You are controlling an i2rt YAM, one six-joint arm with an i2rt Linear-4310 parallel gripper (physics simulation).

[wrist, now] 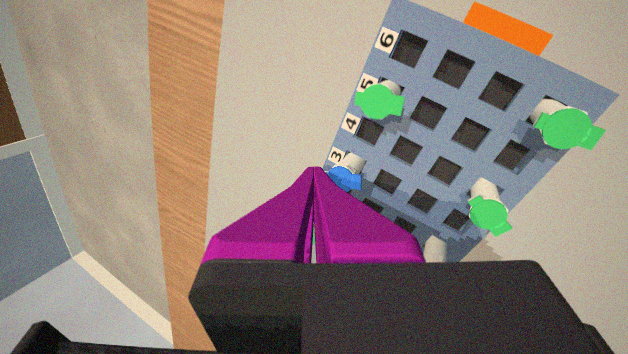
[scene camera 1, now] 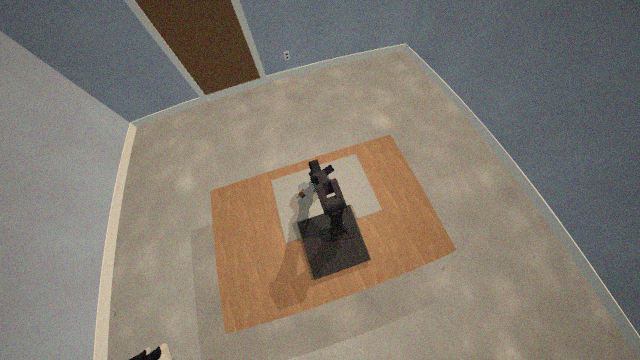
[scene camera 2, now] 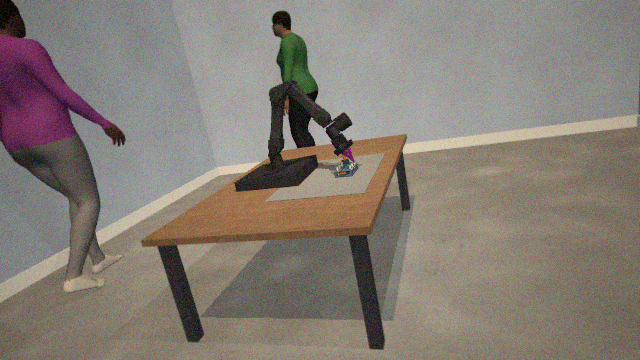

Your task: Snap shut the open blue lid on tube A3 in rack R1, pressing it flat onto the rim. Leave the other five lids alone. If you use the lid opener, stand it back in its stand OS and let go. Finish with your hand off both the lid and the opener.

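Frame: origin at the arm's base, x ahead, y right, z down, level; metres.
Seen in the pictures: gripper, fingertip midpoint: (wrist: 314, 177) (scene camera 2: 354, 162); arm's base, origin of the base link: (scene camera 1: 338, 233) (scene camera 2: 278, 169).
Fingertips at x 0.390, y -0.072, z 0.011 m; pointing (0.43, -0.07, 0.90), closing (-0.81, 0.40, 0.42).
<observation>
Pixels of each thing's middle, then the offset from my fingertips to it. "pt": a spot on its surface instead. Level surfaces: height alone.
- Rack R1, body centre: (wrist: 419, 166) (scene camera 2: 345, 168) dx -0.038, dy +0.026, dz +0.022 m
- blue lid, body centre: (wrist: 340, 179) dx -0.011, dy +0.009, dz -0.002 m
- white tube A3, surface spot: (wrist: 354, 163) pt dx -0.012, dy +0.014, dz +0.009 m
- orange lid opener, body centre: (scene camera 2: 344, 157) (scene camera 1: 301, 193) dx -0.098, dy -0.116, dz +0.000 m
- white tube, surface spot: (wrist: 436, 247) pt dx -0.068, dy +0.002, dz +0.010 m
- orange block, surface spot: (wrist: 507, 27) pt dx -0.030, dy +0.090, dz +0.022 m
- grey mat, its level: dz +0.046 m
- wooden table, its level: dz +0.049 m
Rack R1 (wrist: 530, 70) (scene camera 2: 346, 171) is a blue-grey block of square holes on the grey mat. In the wrist view, the blue lid (wrist: 346, 178) on the white tube A3 (wrist: 354, 163) sits at the row marked 3. Its angle to the rim is hard to tell. My gripper (wrist: 314, 177) (scene camera 2: 353, 161) is shut and empty, its magenta tips beside the blue lid and partly covering it; contact cannot be told. Green lids (wrist: 380, 101) (wrist: 571, 128) (wrist: 489, 216) sit on other tubes. The orange lid opener (scene camera 2: 344, 158) (scene camera 1: 301, 192) stands near the rack.
Another white tube (wrist: 436, 247) is partly hidden by the gripper body. An orange block (wrist: 507, 27) adjoins the rack's far edge. The grey mat (scene camera 1: 367, 200) (scene camera 2: 310, 192) lies on the wooden table (scene camera 1: 420, 230) (scene camera 2: 280, 220). A person in green (scene camera 2: 296, 60) stands behind the table.
</observation>
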